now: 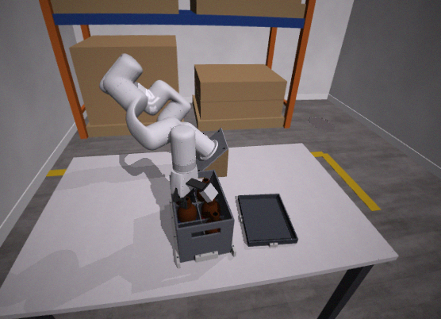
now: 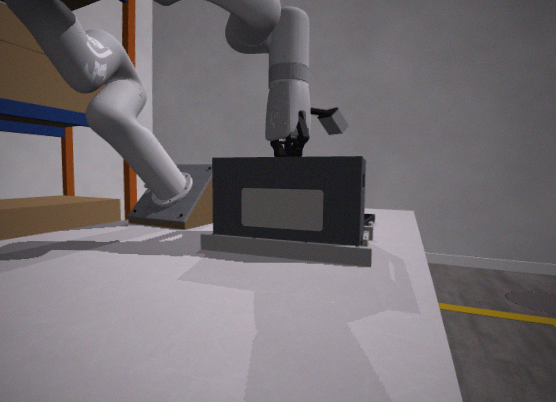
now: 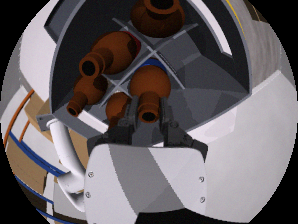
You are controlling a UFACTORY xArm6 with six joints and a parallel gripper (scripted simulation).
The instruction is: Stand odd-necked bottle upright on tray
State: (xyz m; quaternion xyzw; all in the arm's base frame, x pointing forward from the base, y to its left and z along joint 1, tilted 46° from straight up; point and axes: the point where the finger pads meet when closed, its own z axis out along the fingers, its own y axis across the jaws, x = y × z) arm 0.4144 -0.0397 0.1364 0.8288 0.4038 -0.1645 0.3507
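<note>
My hand is 40 mm to the right of the dark grey crate and 70 mm above it. Round my hand: glass bottle 100 mm behind, 80 mm to the left, 70 mm below; dark tray 10 mm behind, 320 mm to the left, 150 mm below.
</note>
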